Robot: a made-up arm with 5 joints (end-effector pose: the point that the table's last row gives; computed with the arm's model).
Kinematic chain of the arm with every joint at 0, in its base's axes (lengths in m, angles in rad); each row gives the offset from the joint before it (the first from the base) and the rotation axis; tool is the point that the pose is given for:
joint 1: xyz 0 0 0.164 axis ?
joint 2: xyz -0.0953 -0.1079 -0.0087 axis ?
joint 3: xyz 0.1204 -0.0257 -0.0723 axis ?
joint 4: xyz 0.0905 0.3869 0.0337 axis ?
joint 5: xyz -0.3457 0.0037 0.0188 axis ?
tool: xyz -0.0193 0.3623 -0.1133
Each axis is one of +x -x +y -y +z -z.
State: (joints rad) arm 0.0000 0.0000 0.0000 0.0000 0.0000
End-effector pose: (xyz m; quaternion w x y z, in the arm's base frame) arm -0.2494 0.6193 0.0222 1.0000 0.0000 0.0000 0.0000
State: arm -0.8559 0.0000 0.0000 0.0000 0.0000
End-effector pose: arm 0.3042 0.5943 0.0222 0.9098 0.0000 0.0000 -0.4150
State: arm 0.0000 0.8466 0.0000 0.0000 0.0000
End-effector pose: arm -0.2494 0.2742 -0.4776 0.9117 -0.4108 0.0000 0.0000
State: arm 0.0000 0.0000 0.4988 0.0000 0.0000
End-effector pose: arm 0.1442 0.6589 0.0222 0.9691 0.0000 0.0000 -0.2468
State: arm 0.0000 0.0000 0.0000 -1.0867 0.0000
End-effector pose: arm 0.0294 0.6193 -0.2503 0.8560 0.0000 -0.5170 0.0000
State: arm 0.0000 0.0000 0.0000 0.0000 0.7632
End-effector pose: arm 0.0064 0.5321 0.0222 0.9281 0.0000 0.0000 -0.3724
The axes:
joint 1: +z
joint 2: -x
joint 3: -z
joint 4: +y
joint 5: -z

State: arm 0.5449 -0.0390 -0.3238 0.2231 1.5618
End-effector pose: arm -0.1720 0.2352 0.0363 0.9359 -0.0922 0.0538 -0.3358
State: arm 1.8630 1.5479 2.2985 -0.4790 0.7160
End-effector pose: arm 0.1375 0.5775 0.6458 0.4188 0.5418 -0.6069 -0.4034
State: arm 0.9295 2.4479 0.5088 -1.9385 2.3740
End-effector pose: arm 0.2914 0.1271 0.2175 0.4574 0.4512 -0.5509 0.5326
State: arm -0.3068 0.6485 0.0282 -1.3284 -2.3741
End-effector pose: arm -0.0582 -0.4175 -0.3990 0.2208 -0.6314 0.1180 0.7339
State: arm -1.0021 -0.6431 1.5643 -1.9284 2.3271
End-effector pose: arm -0.1109 -0.2874 -0.0374 0.6160 0.0704 0.5952 0.5112
